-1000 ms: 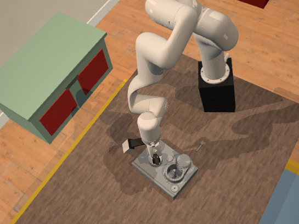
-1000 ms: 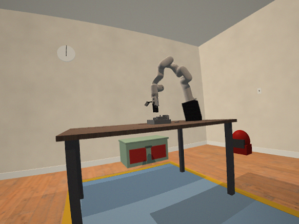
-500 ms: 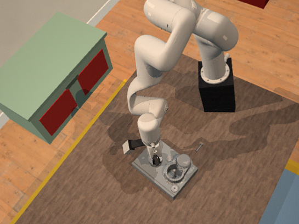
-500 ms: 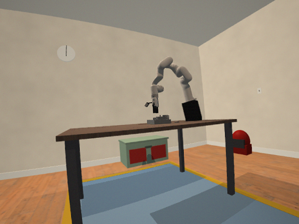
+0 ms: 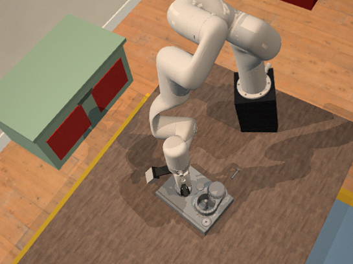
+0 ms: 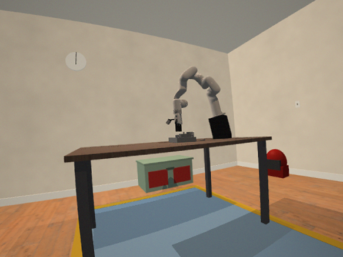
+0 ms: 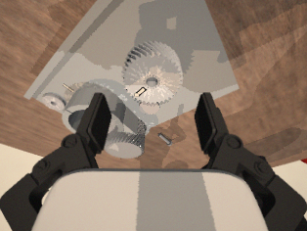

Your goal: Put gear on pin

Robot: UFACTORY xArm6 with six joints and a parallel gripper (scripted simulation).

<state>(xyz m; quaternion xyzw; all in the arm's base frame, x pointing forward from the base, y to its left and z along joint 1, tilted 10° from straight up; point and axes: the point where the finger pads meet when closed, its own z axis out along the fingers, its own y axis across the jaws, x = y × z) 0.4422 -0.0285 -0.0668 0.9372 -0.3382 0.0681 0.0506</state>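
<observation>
My gripper is now 5 cm above the grey gear. The rest, counted from my hand: bolt 18 cm behind, 12 cm to the left, 10 cm below; disc 7 cm below, 4 cm to the left, 4 cm behind.
</observation>
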